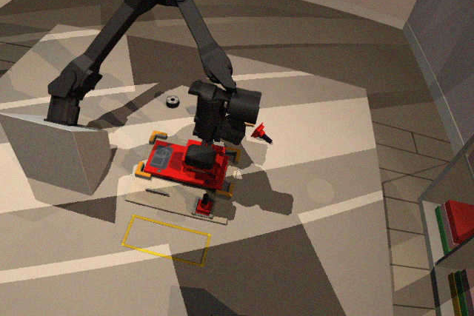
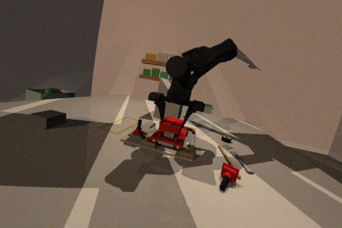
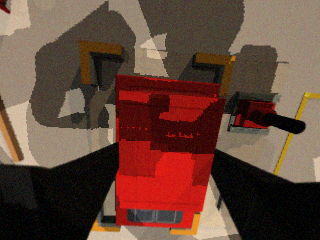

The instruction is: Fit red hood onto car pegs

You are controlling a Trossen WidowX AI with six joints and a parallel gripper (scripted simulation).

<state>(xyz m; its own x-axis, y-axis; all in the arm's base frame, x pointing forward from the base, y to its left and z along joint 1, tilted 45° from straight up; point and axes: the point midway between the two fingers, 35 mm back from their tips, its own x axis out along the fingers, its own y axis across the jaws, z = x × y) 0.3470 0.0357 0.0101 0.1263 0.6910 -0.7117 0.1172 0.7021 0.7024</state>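
Right now my gripper tip is 4 cm above the grey engine block. The rest, counted from my gripper tip: wooden stick: 5 cm ahead, 19 cm to the left, 6 cm below; then red hood: 1 cm above; then wrench: 5 cm ahead, 24 cm to the left, 6 cm below.
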